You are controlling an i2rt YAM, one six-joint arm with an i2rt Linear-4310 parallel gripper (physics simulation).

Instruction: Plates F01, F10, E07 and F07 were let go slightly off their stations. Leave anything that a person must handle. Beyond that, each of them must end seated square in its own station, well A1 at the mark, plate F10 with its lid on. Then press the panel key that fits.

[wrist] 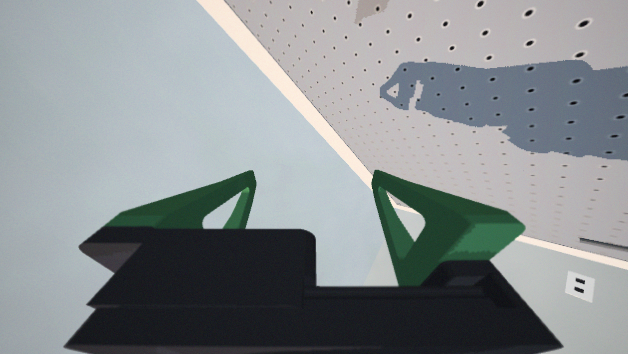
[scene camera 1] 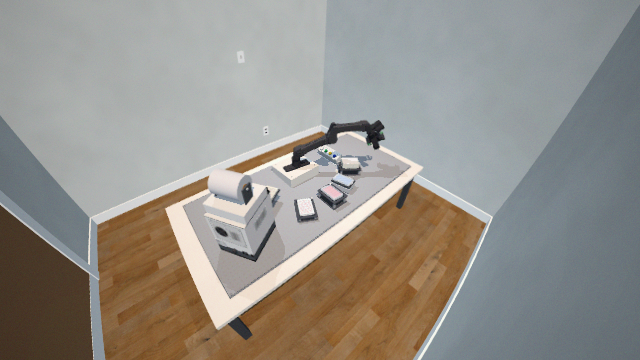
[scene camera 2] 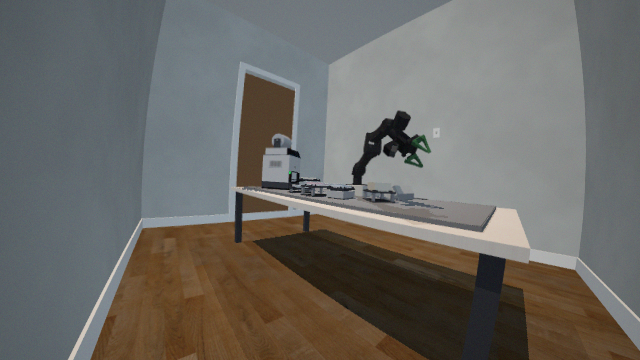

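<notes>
My gripper (scene camera 2: 421,152) (wrist: 313,176) is open and empty, raised high above the far right part of the table. In scene camera 1 a white plate (scene camera 1: 305,207), a pink plate (scene camera 1: 332,193), a pale blue plate (scene camera 1: 343,180) and a cream block-like piece (scene camera 1: 350,163) sit on dark or grey stations in a row. Their labels, wells and marks are too small to read, so I cannot tell which plate is which, or how each is seated. The key panel (scene camera 1: 329,154) with green, yellow and blue keys stands behind the cream piece.
A tall white instrument (scene camera 1: 237,220) (scene camera 2: 279,167) with a rounded top stands at the table's left end. Another low dark-edged piece (scene camera 1: 273,194) shows partly behind it. The arm's white base block (scene camera 1: 295,176) stands at the back edge. The grey perforated mat (scene camera 1: 260,272) (wrist: 340,65) covers the table.
</notes>
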